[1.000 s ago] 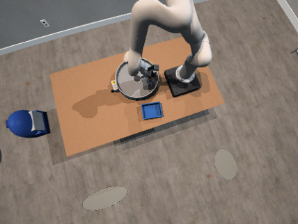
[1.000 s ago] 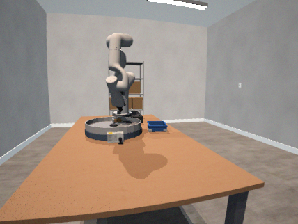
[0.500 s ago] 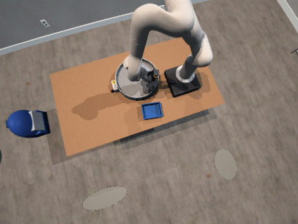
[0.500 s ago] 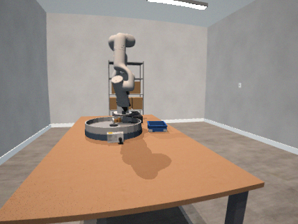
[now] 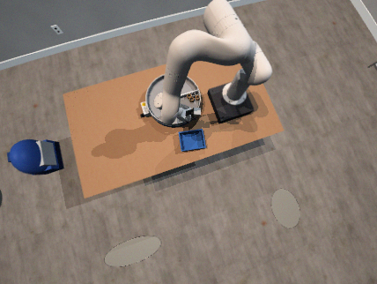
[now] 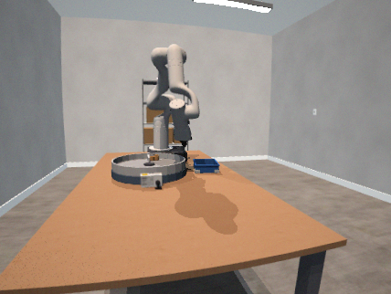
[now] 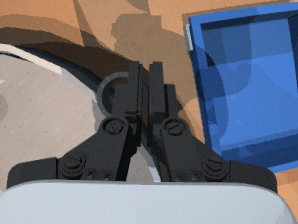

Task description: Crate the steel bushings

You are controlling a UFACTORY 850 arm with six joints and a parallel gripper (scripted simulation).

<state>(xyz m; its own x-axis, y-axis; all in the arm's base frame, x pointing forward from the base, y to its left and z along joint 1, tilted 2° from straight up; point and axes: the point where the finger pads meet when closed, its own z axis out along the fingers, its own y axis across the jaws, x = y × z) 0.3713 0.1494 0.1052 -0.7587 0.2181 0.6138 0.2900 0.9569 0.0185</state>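
Right now my hand is 3 cm short of the blue crate, 13 cm to the right of it and 14 cm above it. Round my hand: grey turning table: 10 cm ahead, 21 cm to the right, 11 cm below.
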